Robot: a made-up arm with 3 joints.
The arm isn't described. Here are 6 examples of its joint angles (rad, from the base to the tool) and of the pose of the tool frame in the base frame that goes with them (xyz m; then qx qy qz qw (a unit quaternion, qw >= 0)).
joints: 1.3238 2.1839 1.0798
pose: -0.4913 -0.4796 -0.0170 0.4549 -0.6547 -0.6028 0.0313
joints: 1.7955 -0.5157 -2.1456
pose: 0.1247 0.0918 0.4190 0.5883 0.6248 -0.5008 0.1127
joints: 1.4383 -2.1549 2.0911
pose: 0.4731 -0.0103 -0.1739 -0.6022 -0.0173 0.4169 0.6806
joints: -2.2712 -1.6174 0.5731
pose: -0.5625 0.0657 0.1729 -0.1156 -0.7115 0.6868 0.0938
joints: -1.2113 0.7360 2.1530
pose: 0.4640 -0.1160 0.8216 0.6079 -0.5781 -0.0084 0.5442
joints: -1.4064 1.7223 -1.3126
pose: 0.1887 0.0628 0.3213 0.2013 0.6919 0.6869 0.0944
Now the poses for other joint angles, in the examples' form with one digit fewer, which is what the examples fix.
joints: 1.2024 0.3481 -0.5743
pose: 0.058 -0.299 0.437 0.295 0.136 -0.494 0.807
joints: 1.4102 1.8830 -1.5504
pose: -0.191 -0.055 0.299 0.707 -0.061 0.158 0.687
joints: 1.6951 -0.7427 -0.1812
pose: 0.101 -0.393 0.396 -0.176 0.327 -0.717 0.590
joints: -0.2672 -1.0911 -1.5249
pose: 0.013 0.069 0.254 -0.451 0.535 -0.273 0.660
